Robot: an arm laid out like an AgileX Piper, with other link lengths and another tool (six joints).
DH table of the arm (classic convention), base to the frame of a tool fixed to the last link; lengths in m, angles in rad. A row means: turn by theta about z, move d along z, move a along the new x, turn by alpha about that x. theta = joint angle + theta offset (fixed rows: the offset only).
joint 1: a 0  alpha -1.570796  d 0.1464  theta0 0
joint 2: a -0.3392  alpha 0  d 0  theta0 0.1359
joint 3: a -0.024  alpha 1.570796  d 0  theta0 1.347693
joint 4: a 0  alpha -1.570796  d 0.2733  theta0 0
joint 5: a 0  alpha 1.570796  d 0  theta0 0
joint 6: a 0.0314  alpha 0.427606  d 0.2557  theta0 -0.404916
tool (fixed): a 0  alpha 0  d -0.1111  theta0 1.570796
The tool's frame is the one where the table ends.
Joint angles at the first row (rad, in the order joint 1, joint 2, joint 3, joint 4, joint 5, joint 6):
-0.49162 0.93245 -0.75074 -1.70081 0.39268 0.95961
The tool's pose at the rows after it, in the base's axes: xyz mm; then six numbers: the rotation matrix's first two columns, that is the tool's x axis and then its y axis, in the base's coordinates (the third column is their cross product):
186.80, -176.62, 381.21, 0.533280, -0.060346, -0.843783, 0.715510, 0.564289, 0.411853
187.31, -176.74, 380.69, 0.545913, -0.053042, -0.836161, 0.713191, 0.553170, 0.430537
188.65, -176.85, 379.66, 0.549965, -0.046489, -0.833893, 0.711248, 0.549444, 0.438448
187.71, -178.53, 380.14, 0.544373, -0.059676, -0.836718, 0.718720, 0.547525, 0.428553
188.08, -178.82, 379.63, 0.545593, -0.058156, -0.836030, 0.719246, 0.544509, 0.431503
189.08, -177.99, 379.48, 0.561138, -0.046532, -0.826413, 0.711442, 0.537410, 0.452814
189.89, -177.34, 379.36, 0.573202, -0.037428, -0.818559, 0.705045, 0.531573, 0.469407
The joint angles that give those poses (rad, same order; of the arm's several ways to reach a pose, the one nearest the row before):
-0.49163 0.93246 -0.75074 -1.70128 0.39803 0.98644
-0.49163 0.93440 -0.75073 -1.70124 0.40489 1.00805
-0.49159 0.93856 -0.75073 -1.70277 0.40493 1.01993
-0.49166 0.94059 -0.75075 -1.71354 0.41486 1.01989
-0.49165 0.94271 -0.75074 -1.71357 0.41699 1.02415
-0.49164 0.94259 -0.75075 -1.71359 0.41700 1.04789
-0.49160 0.94257 -0.75075 -1.71353 0.41704 1.06654

